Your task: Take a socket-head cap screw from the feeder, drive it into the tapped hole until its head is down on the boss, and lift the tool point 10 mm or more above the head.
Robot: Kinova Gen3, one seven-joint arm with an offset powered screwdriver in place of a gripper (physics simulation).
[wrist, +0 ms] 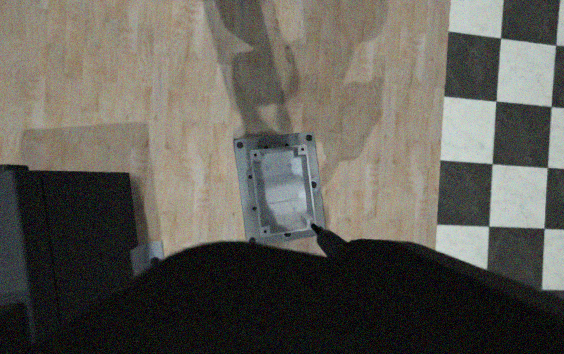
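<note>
The powered screwdriver (314,227) reaches in from the bottom edge, its dark tip over the lower right corner of a grey metal housing (244,200). The housing is a rectangular open box with a flange. Corner bosses with small dark holes show inside it at the upper left (256,155), upper right (302,149) and lower left (265,231). The tip covers the lower right corner, so the boss and hole there are hidden. Whether a screw is on the tip, and whether the tip touches anything, cannot be told. A light grey block (145,256) beside the black box may be the feeder's outlet.
A large black box (90,215) stands at the left on the wooden table top (185,150). A black and white checkered floor (525,130) lies beyond the table's right edge. The black tool body (280,300) fills the bottom of the view. Shadows fall above the housing.
</note>
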